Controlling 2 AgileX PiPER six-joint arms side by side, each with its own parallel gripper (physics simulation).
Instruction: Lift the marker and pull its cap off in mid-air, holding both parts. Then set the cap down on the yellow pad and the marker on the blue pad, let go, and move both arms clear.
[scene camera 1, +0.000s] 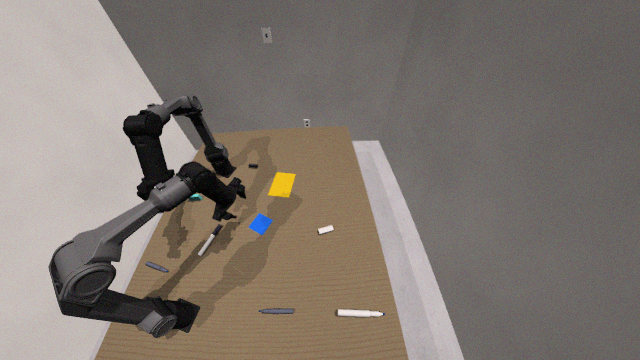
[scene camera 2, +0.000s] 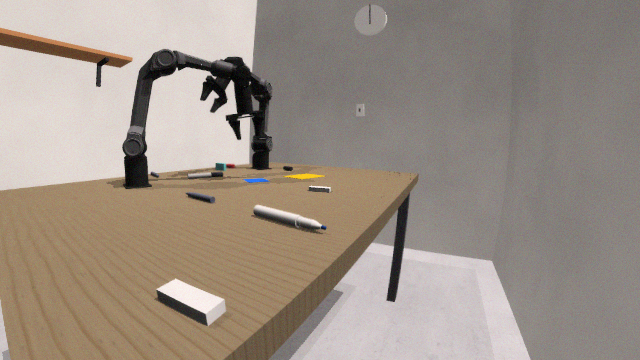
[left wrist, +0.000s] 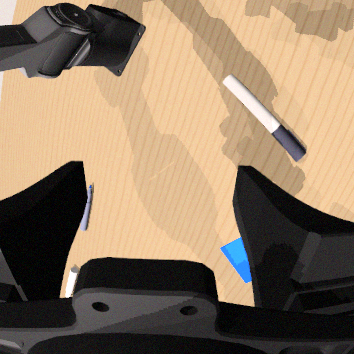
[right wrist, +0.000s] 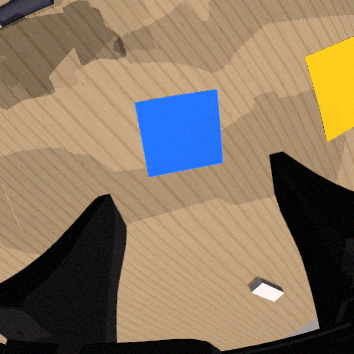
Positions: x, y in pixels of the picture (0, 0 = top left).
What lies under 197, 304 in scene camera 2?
A white block.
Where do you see a white marker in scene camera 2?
283, 217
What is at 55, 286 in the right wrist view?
My right gripper.
